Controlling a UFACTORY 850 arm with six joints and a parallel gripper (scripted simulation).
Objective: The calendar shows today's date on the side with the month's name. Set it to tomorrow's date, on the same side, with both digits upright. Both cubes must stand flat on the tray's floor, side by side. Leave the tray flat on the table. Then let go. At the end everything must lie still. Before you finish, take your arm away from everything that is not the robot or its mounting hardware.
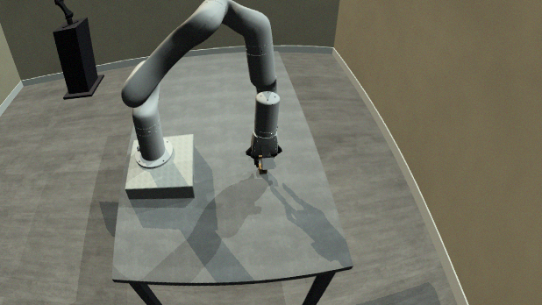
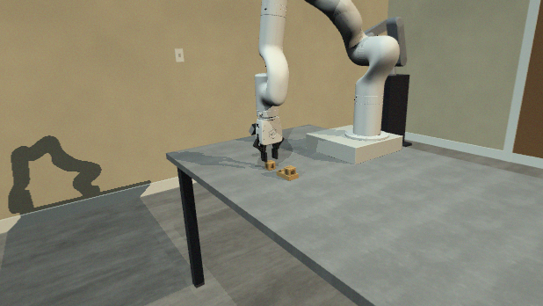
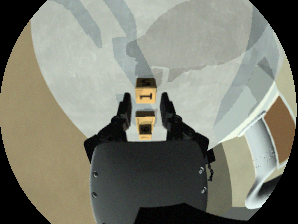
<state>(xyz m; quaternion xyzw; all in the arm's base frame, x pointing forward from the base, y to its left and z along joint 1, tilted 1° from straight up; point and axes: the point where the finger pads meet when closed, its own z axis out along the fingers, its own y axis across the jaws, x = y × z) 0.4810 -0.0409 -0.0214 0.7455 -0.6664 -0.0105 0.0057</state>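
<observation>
The small wooden calendar tray is 11 cm to the left of my hand, 5 cm below it and 1 cm behind it.
</observation>
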